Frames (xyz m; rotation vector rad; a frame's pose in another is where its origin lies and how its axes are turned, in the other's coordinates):
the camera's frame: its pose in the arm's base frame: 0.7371 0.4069 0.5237 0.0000 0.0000 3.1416
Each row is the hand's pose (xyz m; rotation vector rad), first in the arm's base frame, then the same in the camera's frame.
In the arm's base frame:
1: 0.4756 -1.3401 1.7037 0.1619 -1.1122 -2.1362
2: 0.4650 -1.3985 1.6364 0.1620 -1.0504 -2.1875
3: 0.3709 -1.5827 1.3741 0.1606 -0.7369 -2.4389
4: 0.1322 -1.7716 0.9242 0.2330 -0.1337 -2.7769
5: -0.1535 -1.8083 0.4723 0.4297 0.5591 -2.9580
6: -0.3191 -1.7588 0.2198 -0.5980 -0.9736 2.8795
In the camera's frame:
1: 0.2615 1.7470 1.1800 0.9145 0.1331 0.7559
2: 0.2721 1.8054 1.1127 0.8551 0.1319 0.7335
3: 0.3662 1.9896 0.8504 0.5688 0.1240 0.5974
4: 0.6049 2.1785 0.4005 0.0950 0.1656 0.3523
5: 0.8906 2.2152 -0.0514 -0.3708 0.2850 0.1016
6: 1.0562 2.1657 -0.3039 -0.6436 0.3953 -0.0448

